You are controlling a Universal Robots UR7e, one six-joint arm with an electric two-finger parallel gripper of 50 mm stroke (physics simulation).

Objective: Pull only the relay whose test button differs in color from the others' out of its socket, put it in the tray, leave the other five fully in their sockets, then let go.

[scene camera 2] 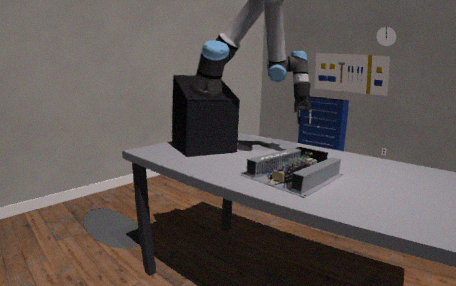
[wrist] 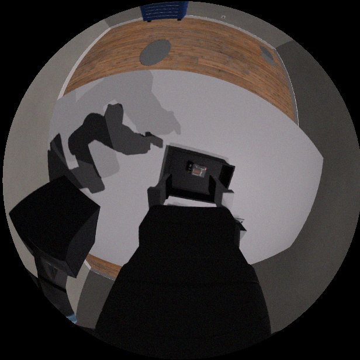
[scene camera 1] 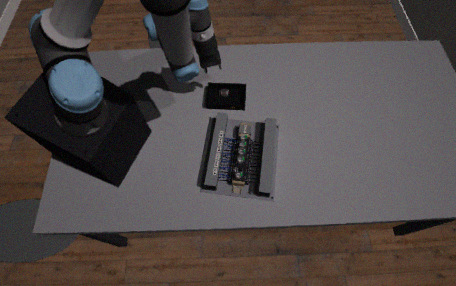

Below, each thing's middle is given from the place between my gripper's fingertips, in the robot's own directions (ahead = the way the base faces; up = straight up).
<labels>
The grey board (scene camera 1: 224,187) lies 290 mm to the right of my hand, 160 mm below it and 140 mm ahead of it.
</labels>
